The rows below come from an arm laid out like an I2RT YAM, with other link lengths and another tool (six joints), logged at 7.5 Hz.
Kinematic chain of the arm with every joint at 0, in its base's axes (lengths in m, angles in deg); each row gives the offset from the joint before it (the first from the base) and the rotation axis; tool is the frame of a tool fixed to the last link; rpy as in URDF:
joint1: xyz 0 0 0.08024 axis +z
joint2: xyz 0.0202 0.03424 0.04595 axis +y
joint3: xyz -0.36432 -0.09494 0 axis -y
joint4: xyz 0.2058 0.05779 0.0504 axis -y
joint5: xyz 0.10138 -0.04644 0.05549 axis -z
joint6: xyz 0.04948 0 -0.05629 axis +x
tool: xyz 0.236 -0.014 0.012 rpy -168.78 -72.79 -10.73
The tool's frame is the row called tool.
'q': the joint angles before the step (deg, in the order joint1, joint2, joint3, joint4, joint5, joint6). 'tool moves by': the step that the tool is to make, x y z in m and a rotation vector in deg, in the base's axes. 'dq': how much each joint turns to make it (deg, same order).
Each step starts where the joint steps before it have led.
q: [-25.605, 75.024, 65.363, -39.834, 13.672, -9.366]
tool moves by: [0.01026, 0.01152, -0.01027, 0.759, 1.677, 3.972]
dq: [0.524, 1.094, -0.153, 0.001, -2.187, -2.732]
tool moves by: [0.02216, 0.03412, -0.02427, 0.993, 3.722, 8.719]
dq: [3.870, 2.010, -1.311, 0.260, -2.534, -4.239]
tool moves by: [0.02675, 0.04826, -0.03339, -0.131, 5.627, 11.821]
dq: [6.731, 3.671, -1.444, 0.569, -1.312, -5.312]
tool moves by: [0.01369, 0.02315, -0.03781, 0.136, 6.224, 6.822]
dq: [3.038, 5.946, 0.067, 0.285, -0.721, -3.956]
